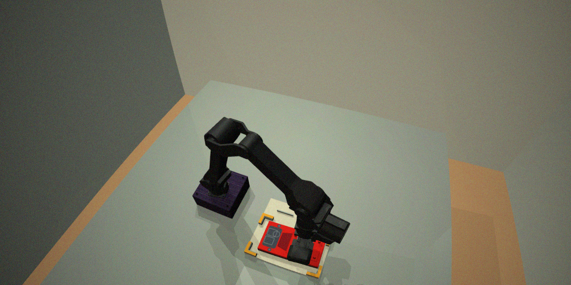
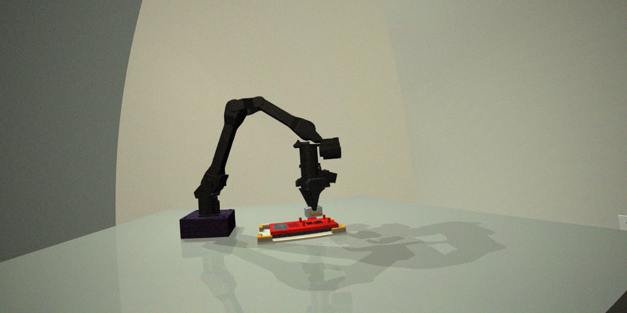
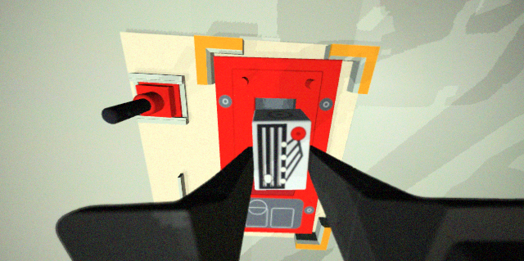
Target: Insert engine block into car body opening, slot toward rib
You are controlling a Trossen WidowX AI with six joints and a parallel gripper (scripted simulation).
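The engine block is 10 mm below my gripper tip. From my gripper tip the other things lie so: black upright peg: 40 mm ahead, 110 mm to the left, 30 mm below.
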